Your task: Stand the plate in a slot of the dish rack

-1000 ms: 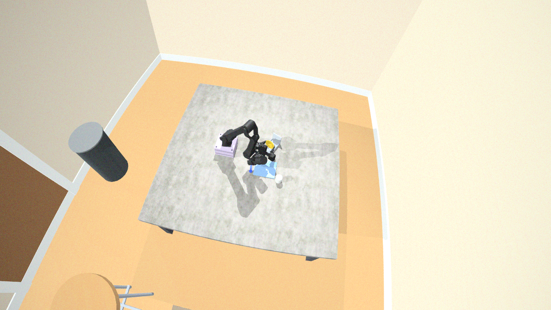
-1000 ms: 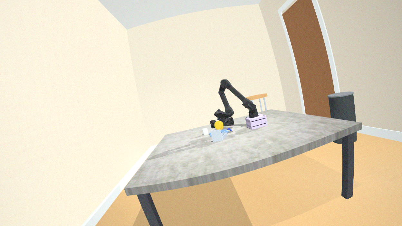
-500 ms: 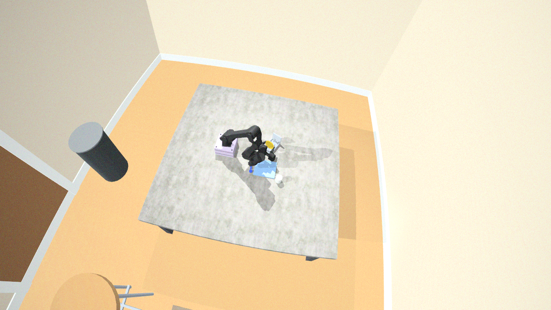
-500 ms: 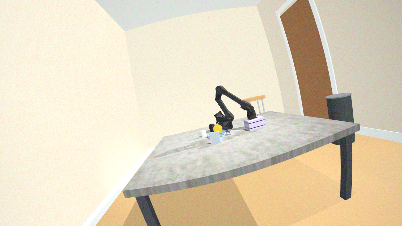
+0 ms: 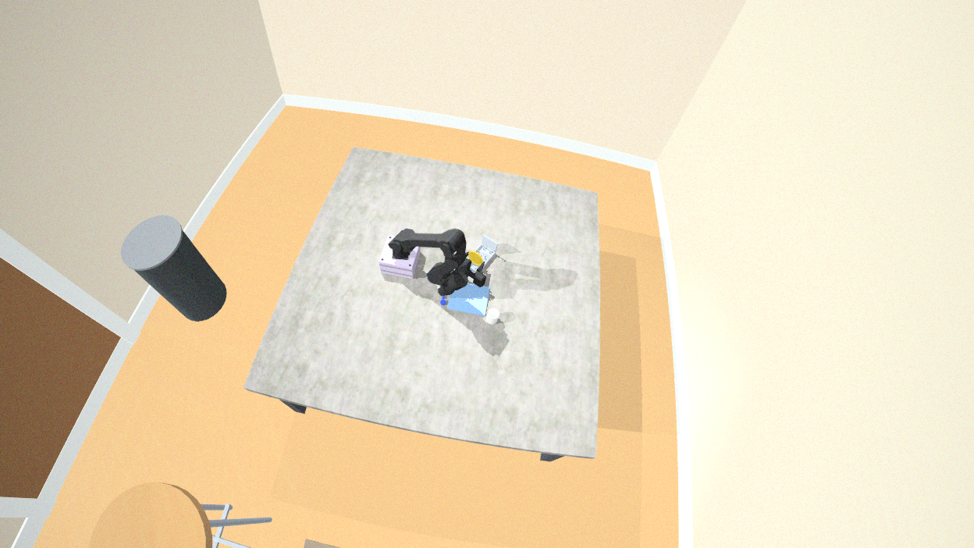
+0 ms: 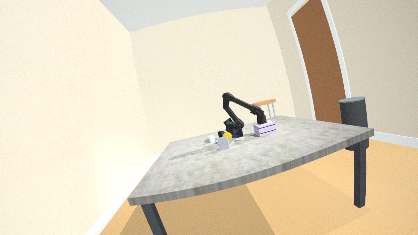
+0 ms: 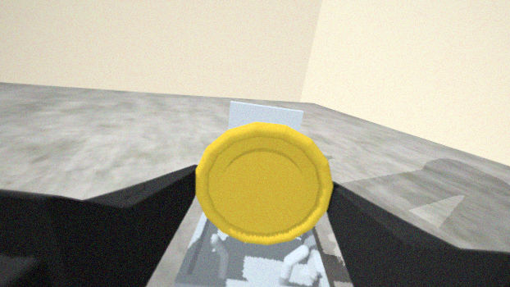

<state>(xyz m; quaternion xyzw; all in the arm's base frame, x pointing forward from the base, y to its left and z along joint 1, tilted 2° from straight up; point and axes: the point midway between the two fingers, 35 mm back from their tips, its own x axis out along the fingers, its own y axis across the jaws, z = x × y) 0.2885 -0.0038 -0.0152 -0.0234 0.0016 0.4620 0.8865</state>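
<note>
My gripper tip is now 10 mm to the left of the yellow plate. Also, from my gripper tip: blue utensil 170 mm to the right, 120 mm behind, 50 mm below; white cup 250 mm to the right, 70 mm ahead, 30 mm below; grey dish rack 30 mm below, 20 mm to the left, 20 mm ahead.
</note>
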